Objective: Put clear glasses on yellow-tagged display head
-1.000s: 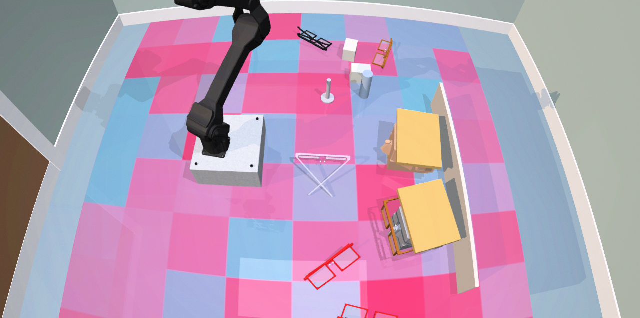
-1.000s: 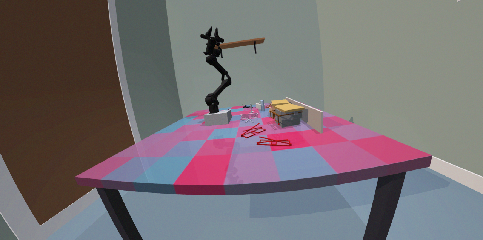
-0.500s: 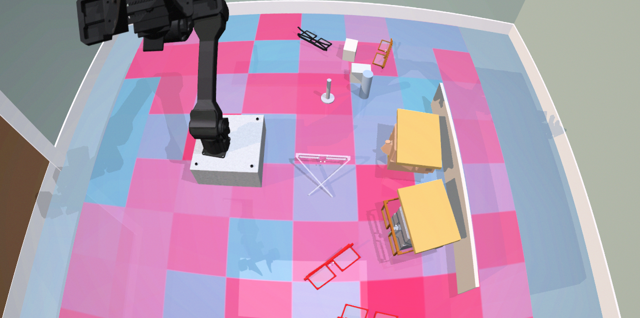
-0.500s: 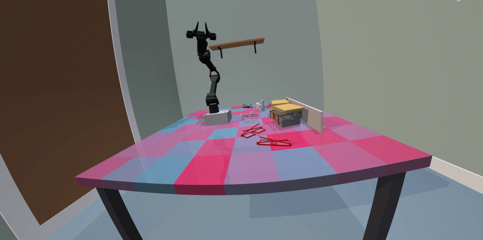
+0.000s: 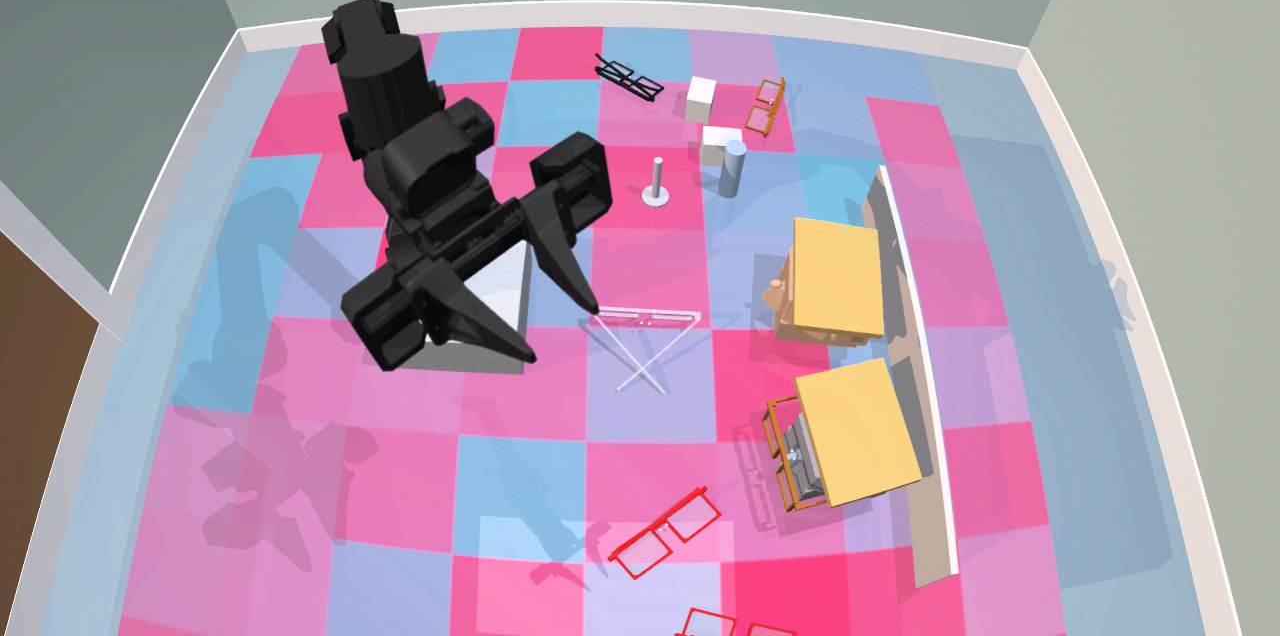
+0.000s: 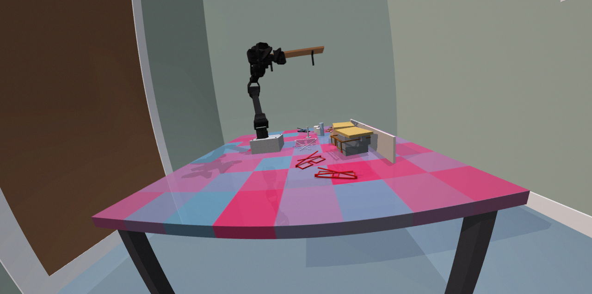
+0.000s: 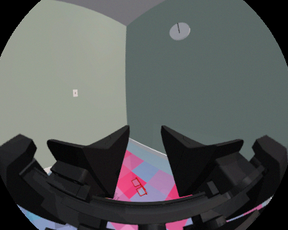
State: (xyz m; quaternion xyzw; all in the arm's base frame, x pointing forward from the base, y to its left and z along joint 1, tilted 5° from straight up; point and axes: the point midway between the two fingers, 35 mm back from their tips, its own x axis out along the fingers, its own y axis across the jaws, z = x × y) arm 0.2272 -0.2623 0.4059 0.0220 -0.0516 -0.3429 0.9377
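My gripper tip is 10 mm short of the grey post, 510 mm to the right of it and 490 mm above it. Also, from my gripper tip: tall board (380 mm ahead, 260 mm to the left, 460 mm below); then skin-coloured head (240 mm ahead, 350 mm to the left, 460 mm below); then display head (270 mm ahead, 130 mm to the left, 460 mm below).
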